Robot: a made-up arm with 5 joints.
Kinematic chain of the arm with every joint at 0, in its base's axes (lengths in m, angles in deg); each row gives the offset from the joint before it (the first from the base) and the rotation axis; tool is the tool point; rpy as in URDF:
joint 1: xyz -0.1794 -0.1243 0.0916 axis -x
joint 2: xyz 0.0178 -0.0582 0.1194 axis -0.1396 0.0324 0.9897
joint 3: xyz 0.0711 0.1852 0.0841 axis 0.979 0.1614 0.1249
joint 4: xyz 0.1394 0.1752 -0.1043 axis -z
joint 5: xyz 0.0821 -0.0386 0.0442 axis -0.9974 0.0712 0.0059
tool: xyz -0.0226 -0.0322 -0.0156 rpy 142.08 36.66 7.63
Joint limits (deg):
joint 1: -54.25..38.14
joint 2: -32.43..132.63
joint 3: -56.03..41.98
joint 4: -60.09..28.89
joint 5: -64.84..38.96
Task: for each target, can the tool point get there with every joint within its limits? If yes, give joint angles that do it. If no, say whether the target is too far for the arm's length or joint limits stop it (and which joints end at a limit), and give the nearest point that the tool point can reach.
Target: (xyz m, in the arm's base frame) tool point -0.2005 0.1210 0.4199
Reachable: yes | joints -40.58 45.36 6.93 -36.94 -3.25
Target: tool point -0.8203 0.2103 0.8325
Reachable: no: too far | nearest point -0.4873 0.0321 0.4380 | short by 0.546 m
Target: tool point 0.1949 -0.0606 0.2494
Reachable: yes | joints -29.48 -18.56 -10.51 -0.50 -53.62
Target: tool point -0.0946 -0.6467 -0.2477
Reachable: no: joint limits stop it (at a limit: joint 1, joint 2, joint 3) | nearest point 0.1393 -0.2555 0.1146 | short by 0.582 m
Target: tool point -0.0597 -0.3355 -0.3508
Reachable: no: joint limits stop it (at a limit: joint 1, joint 3, joint 4, joint 5) | nearest point -0.1063 0.1024 -0.1163 | short by 0.499 m
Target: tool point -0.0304 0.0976 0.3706
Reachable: yes | joints -42.21 29.75 -24.98 -43.89 3.93
